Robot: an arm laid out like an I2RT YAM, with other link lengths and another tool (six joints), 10 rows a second.
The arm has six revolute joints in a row. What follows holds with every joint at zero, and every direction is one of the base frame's. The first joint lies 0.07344 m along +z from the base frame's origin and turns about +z. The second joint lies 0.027 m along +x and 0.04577 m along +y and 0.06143 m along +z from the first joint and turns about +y. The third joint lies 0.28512 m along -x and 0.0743 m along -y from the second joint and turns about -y. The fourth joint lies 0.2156 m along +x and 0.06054 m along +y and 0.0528 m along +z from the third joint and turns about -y. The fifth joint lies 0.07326 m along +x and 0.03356 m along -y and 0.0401 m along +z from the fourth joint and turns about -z. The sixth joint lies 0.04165 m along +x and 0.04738 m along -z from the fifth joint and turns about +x. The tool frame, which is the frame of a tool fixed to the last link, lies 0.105 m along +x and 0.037 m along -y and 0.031 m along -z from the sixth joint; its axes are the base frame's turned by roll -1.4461, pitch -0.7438 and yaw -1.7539 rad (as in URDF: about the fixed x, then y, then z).
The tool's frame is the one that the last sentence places.
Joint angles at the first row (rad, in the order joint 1, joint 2, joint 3, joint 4, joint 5, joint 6):
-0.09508, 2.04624, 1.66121, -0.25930, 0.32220, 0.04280
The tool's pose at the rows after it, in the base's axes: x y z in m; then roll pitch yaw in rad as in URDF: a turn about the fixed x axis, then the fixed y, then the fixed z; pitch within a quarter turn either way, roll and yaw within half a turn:
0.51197 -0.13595 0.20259 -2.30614 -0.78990 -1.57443
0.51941 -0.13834 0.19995 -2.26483 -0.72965 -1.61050
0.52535 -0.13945 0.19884 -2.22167 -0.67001 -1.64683
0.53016 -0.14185 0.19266 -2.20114 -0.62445 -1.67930
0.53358 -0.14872 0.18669 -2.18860 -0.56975 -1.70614
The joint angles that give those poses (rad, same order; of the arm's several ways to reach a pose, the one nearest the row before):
-0.11194, 2.07235, 1.69954, -0.25772, 0.30071, 0.07810
-0.12877, 2.09226, 1.72874, -0.25618, 0.25642, 0.12553
-0.14260, 2.10303, 1.74410, -0.24398, 0.21646, 0.17463
-0.15338, 2.12291, 1.75483, -0.23016, 0.19792, 0.21912
-0.17635, 2.14288, 1.77170, -0.22705, 0.16425, 0.26358

